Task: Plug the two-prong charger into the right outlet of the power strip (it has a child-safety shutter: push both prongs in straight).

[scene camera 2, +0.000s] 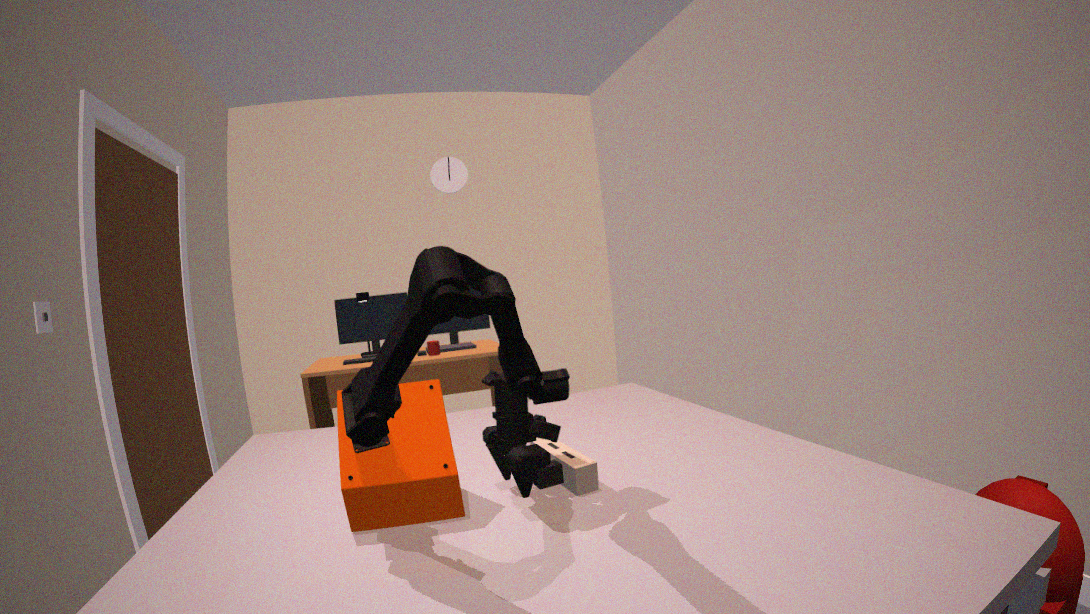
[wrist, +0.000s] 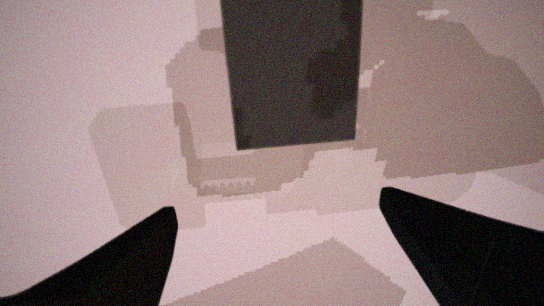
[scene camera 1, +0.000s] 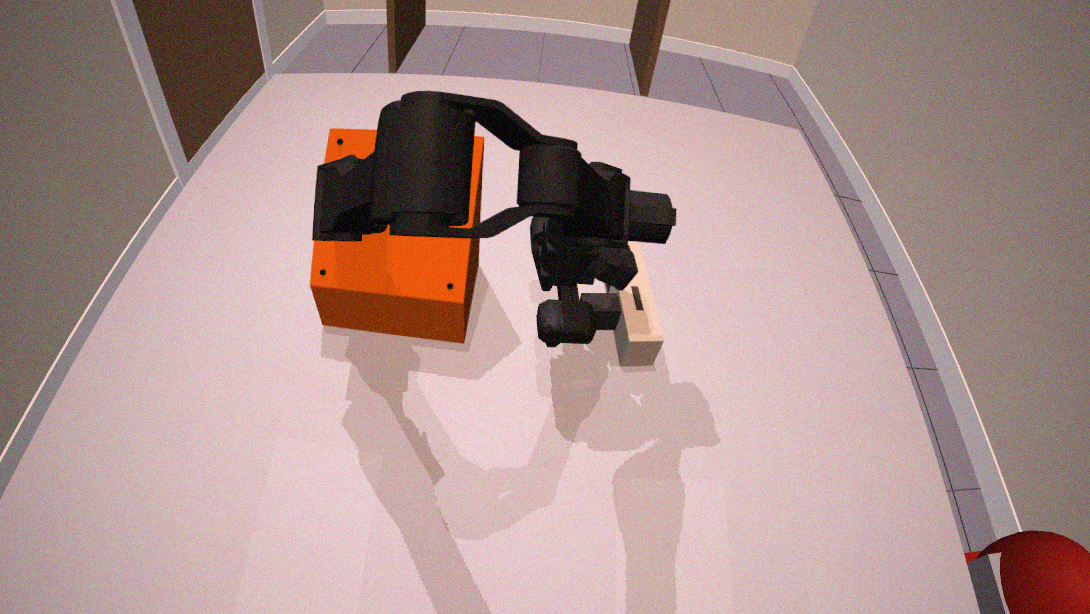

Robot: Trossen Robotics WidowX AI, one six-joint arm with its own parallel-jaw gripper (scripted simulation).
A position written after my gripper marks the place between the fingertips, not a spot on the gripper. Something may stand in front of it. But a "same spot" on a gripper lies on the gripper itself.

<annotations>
My gripper shows in scene camera 2, in the wrist view (pixel 281 206) and in scene camera 1. The same spot on my gripper: (scene camera 1: pixel 534 245) is (scene camera 2: pixel 490 446).
</annotations>
